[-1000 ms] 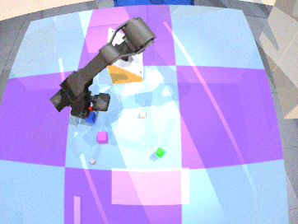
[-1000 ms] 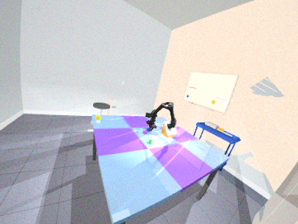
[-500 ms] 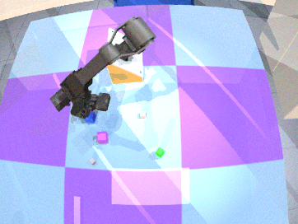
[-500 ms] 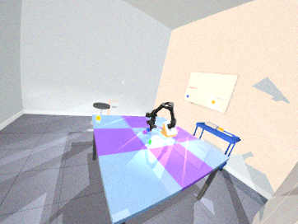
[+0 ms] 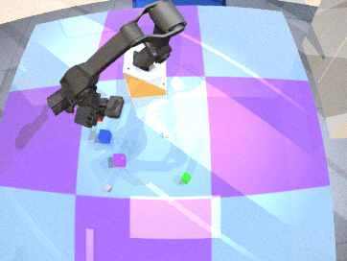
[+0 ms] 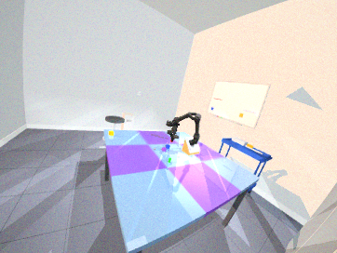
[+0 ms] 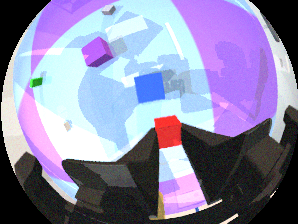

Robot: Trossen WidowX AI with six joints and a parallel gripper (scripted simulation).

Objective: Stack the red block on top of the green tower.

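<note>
Now: the blue block 6 cm below my gripper tip and 4 cm ahead of it. Also, from my gripper tip: red block: right at my gripper tip; magenta block: 12 cm ahead, 6 cm to the left, 6 cm below; small pale piece: 20 cm to the left, 7 cm below, 3 cm ahead.
</note>
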